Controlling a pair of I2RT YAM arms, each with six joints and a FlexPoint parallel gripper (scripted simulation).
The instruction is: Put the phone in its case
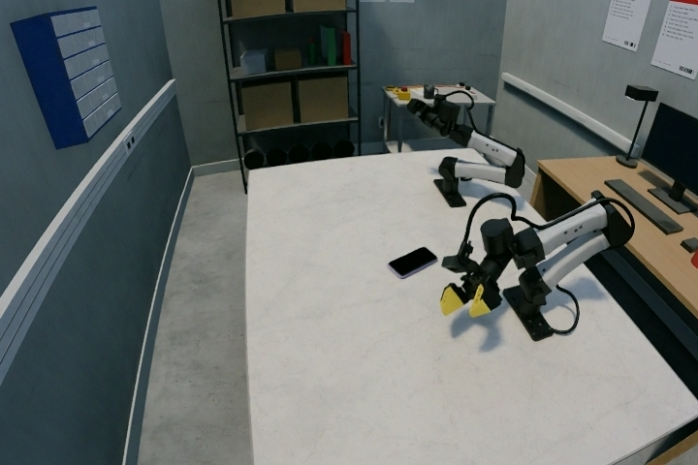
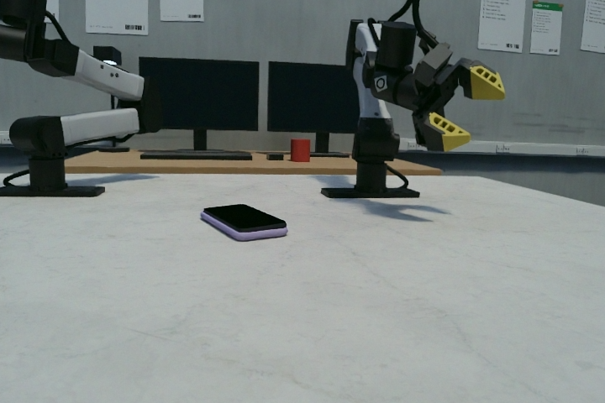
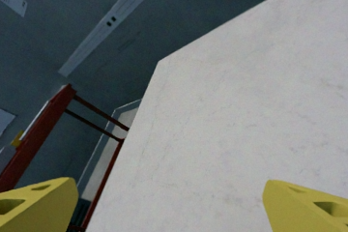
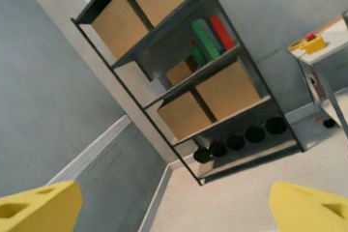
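Note:
The black phone is 350 mm to the right of my left hand, 160 mm below it and 10 mm behind it.

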